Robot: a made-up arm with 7 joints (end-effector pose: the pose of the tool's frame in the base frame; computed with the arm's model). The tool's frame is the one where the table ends.
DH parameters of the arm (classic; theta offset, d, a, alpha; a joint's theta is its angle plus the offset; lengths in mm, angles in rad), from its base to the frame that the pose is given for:
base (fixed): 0 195 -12 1.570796
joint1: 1.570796 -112 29 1.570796
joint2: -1.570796 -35 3 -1.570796
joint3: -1.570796 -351 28 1.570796
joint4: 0 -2 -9 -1.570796
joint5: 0 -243 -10 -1.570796
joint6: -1.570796 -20 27 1.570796
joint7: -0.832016 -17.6 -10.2 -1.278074
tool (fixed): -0.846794 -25.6 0 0
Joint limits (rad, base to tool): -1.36..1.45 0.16..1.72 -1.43..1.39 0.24..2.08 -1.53..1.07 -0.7..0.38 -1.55..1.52
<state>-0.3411 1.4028 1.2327 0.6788 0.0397 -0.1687 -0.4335</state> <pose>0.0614 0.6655 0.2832 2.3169 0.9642 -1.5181</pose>
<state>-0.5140 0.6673 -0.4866 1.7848 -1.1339 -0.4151 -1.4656</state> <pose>0.0045 0.2138 -0.1380 -1.9484 0.5257 0.9527</pose>
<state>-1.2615 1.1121 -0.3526 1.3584 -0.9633 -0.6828 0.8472</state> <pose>-0.2010 0.4652 -0.0445 1.6387 1.1024 0.8982</pose>
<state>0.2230 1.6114 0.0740 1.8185 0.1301 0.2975 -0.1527</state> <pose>0.2065 0.3935 0.2879 -1.5188 -0.2634 1.8118</pose>
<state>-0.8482 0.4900 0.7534 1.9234 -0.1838 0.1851 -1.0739</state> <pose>-0.0031 0.3878 0.0020 2.1858 1.0030 -1.9156</pose>
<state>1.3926 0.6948 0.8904 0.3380 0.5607 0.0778 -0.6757</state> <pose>0.3428 0.5543 0.1705 1.5819 -0.8265 0.0690</pose>
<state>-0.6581 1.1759 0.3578 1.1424 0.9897 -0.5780 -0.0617</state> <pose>0.1065 0.5394 0.0299 -2.1937 0.8342 2.0753</pose>
